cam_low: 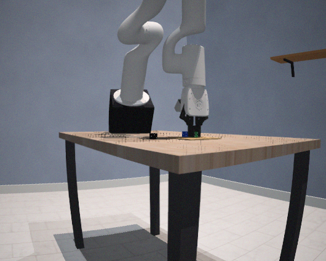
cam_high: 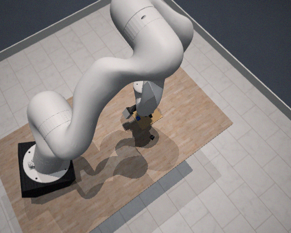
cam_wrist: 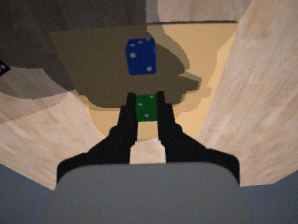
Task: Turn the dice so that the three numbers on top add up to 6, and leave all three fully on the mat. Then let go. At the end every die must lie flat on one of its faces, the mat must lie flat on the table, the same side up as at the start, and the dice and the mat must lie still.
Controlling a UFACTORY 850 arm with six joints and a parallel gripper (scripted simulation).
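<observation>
Right now the green die is 10 mm below my hand. Also, from my hand: blue die (50 mm behind, 10 mm to the right, 10 mm below); black die (140 mm to the right, 30 mm behind, 20 mm below); tan mat (30 mm below).
</observation>
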